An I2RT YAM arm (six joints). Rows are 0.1 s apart.
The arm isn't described. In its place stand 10 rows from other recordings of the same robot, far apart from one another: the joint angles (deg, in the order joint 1, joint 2, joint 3, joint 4, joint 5, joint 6), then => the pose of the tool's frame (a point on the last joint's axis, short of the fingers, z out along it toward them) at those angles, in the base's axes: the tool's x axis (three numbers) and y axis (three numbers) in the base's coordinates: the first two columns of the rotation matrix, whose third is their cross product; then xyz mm.
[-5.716 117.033 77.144 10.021 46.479 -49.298] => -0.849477 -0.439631 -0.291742 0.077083 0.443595 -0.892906 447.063 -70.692 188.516
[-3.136 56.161 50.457 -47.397 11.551 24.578] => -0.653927 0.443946 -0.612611 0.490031 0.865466 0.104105 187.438 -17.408 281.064
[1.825 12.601 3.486 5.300 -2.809 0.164] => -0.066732 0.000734 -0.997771 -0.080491 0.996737 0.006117 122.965 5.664 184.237
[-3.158 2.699 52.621 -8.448 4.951 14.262] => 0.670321 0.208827 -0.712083 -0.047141 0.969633 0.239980 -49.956 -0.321 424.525
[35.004 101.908 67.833 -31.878 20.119 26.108] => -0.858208 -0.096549 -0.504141 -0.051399 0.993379 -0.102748 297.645 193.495 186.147
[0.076 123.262 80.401 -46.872 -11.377 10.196] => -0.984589 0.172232 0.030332 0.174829 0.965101 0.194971 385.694 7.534 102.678
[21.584 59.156 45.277 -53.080 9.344 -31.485] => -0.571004 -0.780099 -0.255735 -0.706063 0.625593 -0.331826 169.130 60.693 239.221
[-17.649 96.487 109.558 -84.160 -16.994 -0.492] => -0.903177 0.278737 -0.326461 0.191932 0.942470 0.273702 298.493 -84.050 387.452
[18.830 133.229 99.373 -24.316 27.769 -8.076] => -0.788737 -0.400305 -0.466529 -0.165482 0.869164 -0.466014 472.289 143.533 129.557
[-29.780 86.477 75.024 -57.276 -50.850 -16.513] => -0.795175 0.248277 -0.553222 -0.163359 0.790895 0.589745 266.119 -120.476 297.256
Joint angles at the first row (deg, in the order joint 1, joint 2, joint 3, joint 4, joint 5, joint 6):
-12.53, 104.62, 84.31, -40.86, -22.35, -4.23
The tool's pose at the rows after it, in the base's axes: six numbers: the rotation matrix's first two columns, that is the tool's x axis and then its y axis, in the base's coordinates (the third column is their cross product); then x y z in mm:
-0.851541 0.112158 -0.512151 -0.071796 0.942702 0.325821 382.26 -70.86 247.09
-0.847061 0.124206 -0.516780 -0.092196 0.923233 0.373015 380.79 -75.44 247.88
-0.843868 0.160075 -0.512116 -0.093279 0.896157 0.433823 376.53 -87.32 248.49
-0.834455 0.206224 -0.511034 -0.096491 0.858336 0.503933 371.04 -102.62 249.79
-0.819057 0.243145 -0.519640 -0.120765 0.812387 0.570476 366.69 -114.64 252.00
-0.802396 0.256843 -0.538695 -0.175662 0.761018 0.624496 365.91 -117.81 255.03
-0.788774 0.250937 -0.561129 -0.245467 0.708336 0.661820 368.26 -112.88 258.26
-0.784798 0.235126 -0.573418 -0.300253 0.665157 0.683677 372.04 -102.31 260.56
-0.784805 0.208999 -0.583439 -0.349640 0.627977 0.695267 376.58 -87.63 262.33
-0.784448 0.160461 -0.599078 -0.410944 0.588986 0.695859 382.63 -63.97 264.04
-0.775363 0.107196 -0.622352 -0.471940 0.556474 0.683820 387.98 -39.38 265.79
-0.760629 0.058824 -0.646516 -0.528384 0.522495 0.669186 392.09 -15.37 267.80
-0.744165 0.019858 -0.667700 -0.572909 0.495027 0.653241 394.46 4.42 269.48
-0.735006 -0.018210 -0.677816 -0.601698 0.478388 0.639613 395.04 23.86 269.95
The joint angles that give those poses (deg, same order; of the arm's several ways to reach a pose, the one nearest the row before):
-12.71, 104.62, 84.31, -40.86, -24.88, -4.93
-13.72, 104.62, 84.31, -40.97, -28.51, -5.23
-15.92, 104.62, 84.31, -41.67, -32.88, -5.30
-18.74, 104.62, 84.31, -42.17, -38.26, -5.32
-21.06, 104.62, 84.31, -42.06, -44.12, -5.39
-21.91, 104.62, 84.31, -41.21, -49.95, -5.45
-21.39, 104.62, 84.31, -39.94, -55.07, -5.41
-19.88, 104.62, 84.31, -38.92, -58.30, -4.99
-17.69, 104.62, 84.31, -37.95, -60.42, -4.58
-14.13, 104.62, 84.32, -36.71, -61.82, -4.36
-10.44, 104.62, 84.31, -35.03, -62.41, -4.34
-6.87, 104.62, 84.31, -33.04, -62.83, -4.10
-3.97, 104.62, 84.31, -31.33, -62.91, -3.99
-1.10, 104.62, 84.31, -30.50, -62.11, -3.97

